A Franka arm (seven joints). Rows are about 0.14 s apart.
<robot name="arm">
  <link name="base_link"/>
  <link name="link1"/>
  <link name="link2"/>
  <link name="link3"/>
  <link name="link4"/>
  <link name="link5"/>
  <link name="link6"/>
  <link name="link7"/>
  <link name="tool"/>
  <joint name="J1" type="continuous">
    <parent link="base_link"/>
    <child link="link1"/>
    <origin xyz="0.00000 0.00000 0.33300" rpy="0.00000 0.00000 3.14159"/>
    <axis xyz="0 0 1"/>
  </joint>
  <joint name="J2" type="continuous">
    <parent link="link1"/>
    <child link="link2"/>
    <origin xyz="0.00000 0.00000 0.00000" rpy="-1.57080 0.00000 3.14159"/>
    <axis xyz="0 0 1"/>
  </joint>
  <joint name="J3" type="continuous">
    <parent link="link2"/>
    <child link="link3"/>
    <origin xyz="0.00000 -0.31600 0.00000" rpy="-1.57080 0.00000 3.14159"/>
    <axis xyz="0 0 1"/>
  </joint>
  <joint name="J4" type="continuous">
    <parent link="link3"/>
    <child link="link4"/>
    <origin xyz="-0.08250 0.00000 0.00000" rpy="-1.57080 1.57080 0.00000"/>
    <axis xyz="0 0 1"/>
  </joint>
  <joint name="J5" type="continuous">
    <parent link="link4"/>
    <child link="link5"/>
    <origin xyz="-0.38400 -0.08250 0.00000" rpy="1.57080 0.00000 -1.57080"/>
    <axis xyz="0 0 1"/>
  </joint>
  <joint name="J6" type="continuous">
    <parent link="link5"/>
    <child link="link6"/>
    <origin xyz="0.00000 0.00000 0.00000" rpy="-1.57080 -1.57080 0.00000"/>
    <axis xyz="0 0 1"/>
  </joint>
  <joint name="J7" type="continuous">
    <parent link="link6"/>
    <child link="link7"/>
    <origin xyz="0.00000 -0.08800 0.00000" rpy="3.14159 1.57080 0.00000"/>
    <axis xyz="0 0 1"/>
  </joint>
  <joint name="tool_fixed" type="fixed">
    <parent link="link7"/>
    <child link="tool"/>
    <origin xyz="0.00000 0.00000 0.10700" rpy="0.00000 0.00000 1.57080"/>
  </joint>
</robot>
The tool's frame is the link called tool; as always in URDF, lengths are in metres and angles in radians. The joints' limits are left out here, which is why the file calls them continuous.
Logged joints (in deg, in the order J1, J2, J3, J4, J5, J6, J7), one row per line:
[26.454 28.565 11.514 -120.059 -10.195 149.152 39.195]
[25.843 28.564 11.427 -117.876 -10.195 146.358 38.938]
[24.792 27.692 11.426 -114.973 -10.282 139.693 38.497]
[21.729 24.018 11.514 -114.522 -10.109 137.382 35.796]
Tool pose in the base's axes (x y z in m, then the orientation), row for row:
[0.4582 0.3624 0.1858 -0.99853 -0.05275 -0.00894 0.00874]
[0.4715 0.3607 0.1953 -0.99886 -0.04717 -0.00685 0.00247]
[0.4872 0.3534 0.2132 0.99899 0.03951 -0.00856 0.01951]
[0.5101 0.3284 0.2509 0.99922 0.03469 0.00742 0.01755]
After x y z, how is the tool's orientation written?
As a quaternion, x y z w.
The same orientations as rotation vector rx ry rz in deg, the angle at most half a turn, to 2 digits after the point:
[-178.74 -9.44 -1.60]
[-179.51 -8.48 -1.23]
[177.62 7.02 -1.52]
[177.88 6.18 1.32]

